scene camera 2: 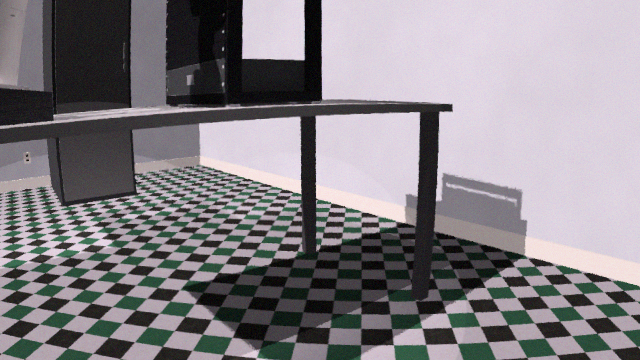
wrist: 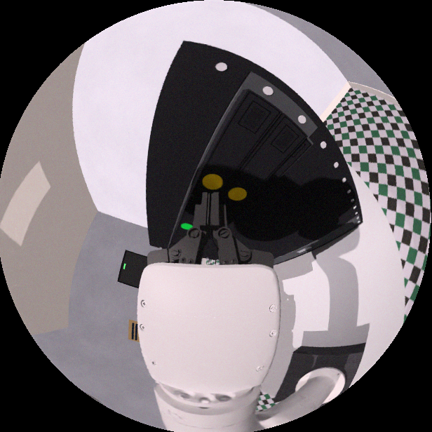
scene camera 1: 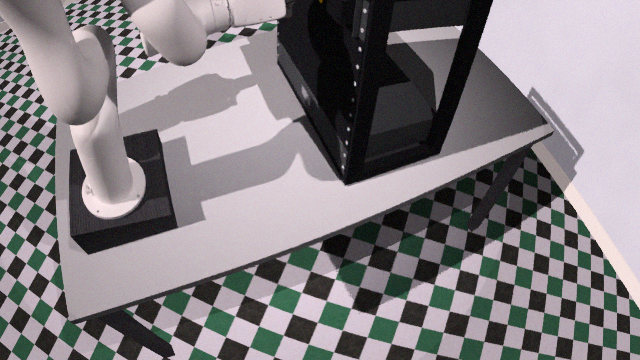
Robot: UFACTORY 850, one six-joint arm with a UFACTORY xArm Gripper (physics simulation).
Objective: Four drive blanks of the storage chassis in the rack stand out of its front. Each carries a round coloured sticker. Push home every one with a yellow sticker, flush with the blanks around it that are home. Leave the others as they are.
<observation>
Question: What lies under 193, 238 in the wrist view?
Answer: My gripper.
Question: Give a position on a black rack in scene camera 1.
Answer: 360, 103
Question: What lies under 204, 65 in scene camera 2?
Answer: A black rack.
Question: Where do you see a black rack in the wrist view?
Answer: At 222, 123
</observation>
